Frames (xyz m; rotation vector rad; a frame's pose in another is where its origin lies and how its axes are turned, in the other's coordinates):
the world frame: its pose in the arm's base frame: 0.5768 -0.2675 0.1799 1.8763 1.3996 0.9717
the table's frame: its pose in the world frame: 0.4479 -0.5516 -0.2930 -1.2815 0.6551 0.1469
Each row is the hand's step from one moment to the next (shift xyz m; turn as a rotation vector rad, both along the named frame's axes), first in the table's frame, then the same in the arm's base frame.
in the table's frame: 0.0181 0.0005 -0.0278 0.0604 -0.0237 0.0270
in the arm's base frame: -0.0264 0.0125 -0.0158 0.0066 0.0668 0.0208
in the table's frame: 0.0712 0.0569 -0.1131 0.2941 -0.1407 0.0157
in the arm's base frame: -0.1402 0.0220 -0.0309 -0.0285 0.3252 -0.0007
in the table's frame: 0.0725 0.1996 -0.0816 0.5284 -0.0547 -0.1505
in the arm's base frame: -0.2082 -0.0428 0.0811 -0.2914 0.4688 -0.0118
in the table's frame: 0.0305 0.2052 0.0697 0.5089 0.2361 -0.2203
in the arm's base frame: -0.0939 -0.0657 0.1864 -0.5089 0.3032 0.1111
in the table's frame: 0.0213 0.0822 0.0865 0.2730 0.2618 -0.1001
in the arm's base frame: -0.0029 -0.0121 0.1206 -0.3446 0.0990 0.1566
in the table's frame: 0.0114 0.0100 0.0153 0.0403 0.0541 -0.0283
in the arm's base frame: -0.0010 0.0067 0.0205 -0.0693 0.0057 0.0226
